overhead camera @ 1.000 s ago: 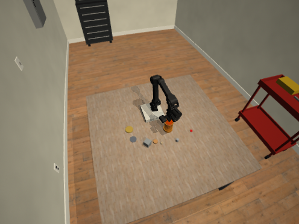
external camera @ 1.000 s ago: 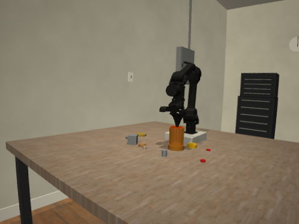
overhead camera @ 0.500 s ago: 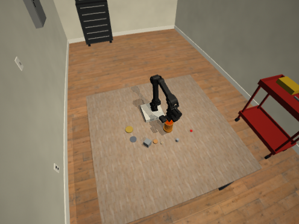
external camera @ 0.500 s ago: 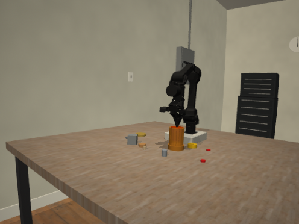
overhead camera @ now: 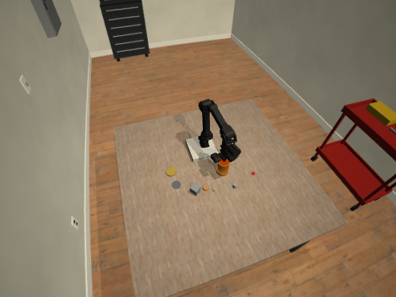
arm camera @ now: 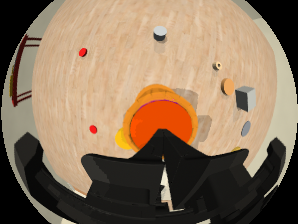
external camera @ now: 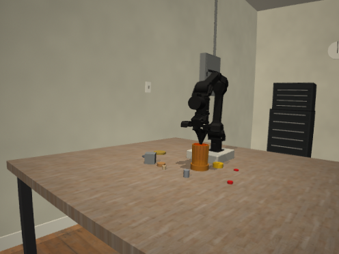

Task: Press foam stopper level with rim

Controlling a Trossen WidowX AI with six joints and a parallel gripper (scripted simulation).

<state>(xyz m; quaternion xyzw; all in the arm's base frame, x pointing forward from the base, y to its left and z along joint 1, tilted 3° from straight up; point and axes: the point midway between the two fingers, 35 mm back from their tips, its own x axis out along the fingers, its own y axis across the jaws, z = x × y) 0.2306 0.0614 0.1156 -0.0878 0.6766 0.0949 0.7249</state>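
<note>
Right now the orange foam stopper is 40 mm below my hand. From my hand the other things lie so: small tan disc (150 mm to the right, 140 mm below, 100 mm ahead); then yellow disc (140 mm below, 90 mm behind, 40 mm to the left); then small grey cylinder (140 mm ahead, 130 mm below, 40 mm to the left).
</note>
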